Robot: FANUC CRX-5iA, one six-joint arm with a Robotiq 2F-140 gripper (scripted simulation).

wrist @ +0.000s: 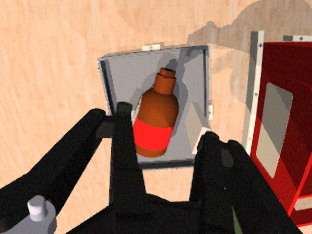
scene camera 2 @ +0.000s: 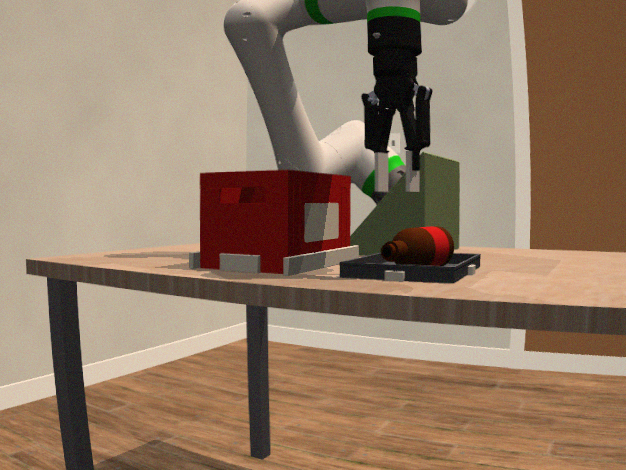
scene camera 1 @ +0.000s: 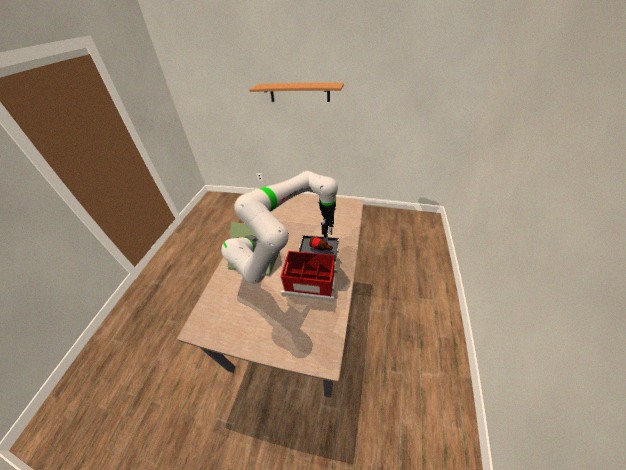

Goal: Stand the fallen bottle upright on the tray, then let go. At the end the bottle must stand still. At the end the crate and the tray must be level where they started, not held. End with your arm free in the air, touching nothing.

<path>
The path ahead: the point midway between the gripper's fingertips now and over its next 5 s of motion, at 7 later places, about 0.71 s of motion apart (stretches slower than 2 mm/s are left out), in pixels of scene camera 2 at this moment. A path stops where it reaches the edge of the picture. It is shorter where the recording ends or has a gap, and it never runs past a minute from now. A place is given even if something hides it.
My gripper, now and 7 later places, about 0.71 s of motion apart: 396,191; 396,226; 396,233; 396,243; 396,255; 396,259; 396,255; 396,244
</path>
